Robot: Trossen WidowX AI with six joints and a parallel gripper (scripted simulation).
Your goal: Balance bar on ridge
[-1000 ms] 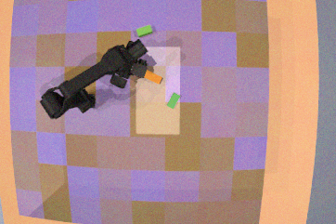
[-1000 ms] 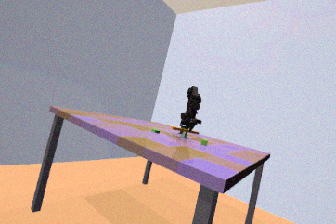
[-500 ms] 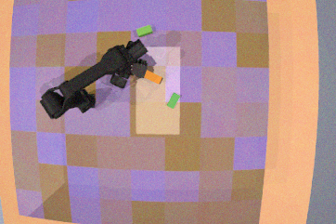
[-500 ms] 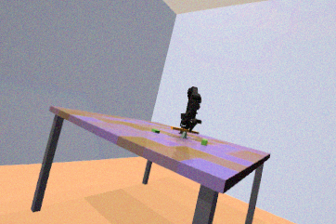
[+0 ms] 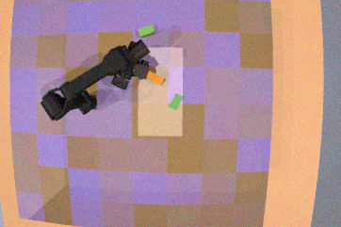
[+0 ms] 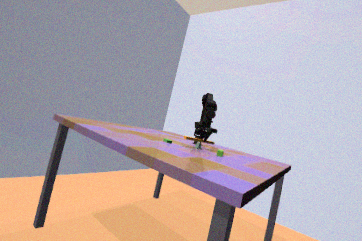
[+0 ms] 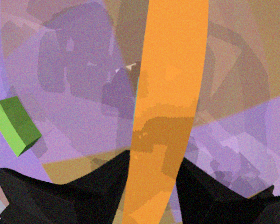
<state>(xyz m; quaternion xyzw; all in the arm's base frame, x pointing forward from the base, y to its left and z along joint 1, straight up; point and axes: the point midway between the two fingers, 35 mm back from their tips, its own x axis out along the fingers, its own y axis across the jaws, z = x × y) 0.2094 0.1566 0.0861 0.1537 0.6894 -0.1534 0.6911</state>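
Now: gripper tip 3 cm short of the orange bar and 1 cm to the left of it.
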